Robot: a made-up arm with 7 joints.
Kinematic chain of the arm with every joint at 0, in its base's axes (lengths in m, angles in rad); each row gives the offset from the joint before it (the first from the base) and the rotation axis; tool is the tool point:
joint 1: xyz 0 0 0.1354 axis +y
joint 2: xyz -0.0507 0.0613 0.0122 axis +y
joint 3: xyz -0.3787 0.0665 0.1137 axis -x
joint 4: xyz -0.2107 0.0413 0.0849 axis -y
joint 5: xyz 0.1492 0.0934 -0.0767 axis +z
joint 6: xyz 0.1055 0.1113 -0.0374 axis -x
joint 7: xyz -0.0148 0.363 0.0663 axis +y
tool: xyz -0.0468 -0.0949 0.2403
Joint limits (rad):
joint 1: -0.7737..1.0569
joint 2: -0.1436..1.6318
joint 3: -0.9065..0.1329
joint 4: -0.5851..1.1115
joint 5: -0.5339..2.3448
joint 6: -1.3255..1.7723
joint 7: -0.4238..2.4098
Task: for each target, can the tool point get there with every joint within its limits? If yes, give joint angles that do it. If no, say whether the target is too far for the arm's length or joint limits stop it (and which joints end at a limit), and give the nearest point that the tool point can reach.
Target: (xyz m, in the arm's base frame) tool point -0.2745 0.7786 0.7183
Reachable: yes | joints 0.6307 0.2308 -0.4553 -0.0537 0.6231 1.3681 0.5946
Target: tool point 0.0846 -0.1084 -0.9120
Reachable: no: joint limits stop it (at a limit: joint 1, joint 2, joint 3, joint 5, joint 6) | nearest point -0.2293 0.0611 -0.5830 | short by 0.485 m
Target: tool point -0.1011 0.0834 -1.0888
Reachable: no: joint limits stop it (at a limit: joint 1, joint 2, joint 3, joint 6) | nearest point -0.3182 0.1667 -0.6805 | short by 0.470 m
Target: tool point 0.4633 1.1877 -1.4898
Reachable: no: too far | nearest point -0.1233 0.5774 -0.6040 | short by 1.225 m
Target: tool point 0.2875 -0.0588 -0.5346
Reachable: no: joint limits stop it (at a limit: joint 1, joint 2, joint 3, joint 5) | nearest point 0.3439 -0.0263 -0.4137 | short by 0.137 m
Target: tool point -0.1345 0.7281 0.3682
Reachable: yes | joints 0.1893 0.4386 0.0235 0.4514 0.3705 0.7493 1.6637
